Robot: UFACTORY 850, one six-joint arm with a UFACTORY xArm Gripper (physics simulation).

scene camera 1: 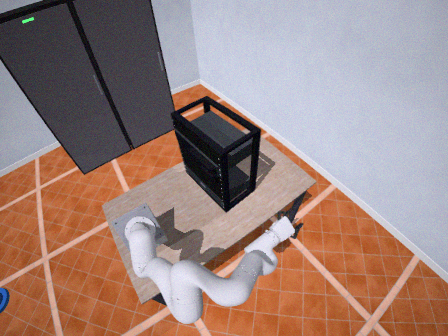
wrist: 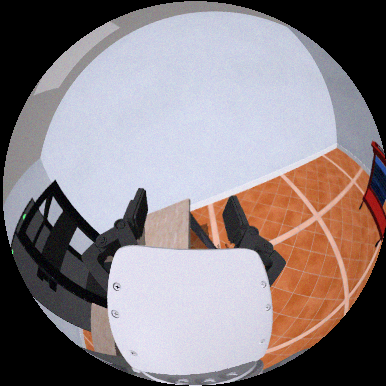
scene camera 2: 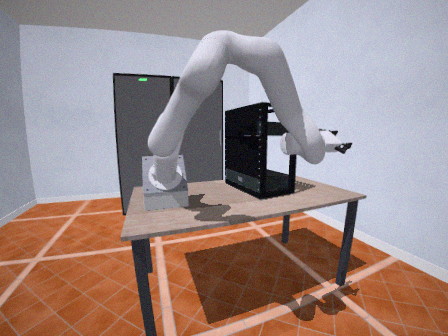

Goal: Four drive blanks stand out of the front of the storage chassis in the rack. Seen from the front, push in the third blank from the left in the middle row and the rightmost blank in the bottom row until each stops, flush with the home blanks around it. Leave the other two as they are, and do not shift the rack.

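The black rack (scene camera 1: 225, 185) (scene camera 2: 263, 150) (wrist: 74, 214) stands upright on the table. Its front is dark and seen at a steep slant in the scene views, so the single drive blanks and their rows cannot be told apart. In the wrist view small dark pieces (wrist: 47, 280) stick out from the rack's front at the lower left; I cannot tell whether they are blanks. My gripper (scene camera 1: 293, 223) (scene camera 2: 343, 140) (wrist: 186, 201) is open and empty. It is in the air beyond the table's front right edge, apart from the rack, with its fingers pointing away from the rack's front.
The wooden table (scene camera 1: 295, 180) (scene camera 2: 330, 195) (wrist: 167, 225) carries the rack and the arm's base (scene camera 1: 119, 222) (scene camera 2: 165, 197). A dark cabinet (scene camera 1: 50, 75) (scene camera 2: 145, 130) stands behind. A red cart (wrist: 376, 215) is at the wrist view's right edge. A pale wall rises beyond the table.
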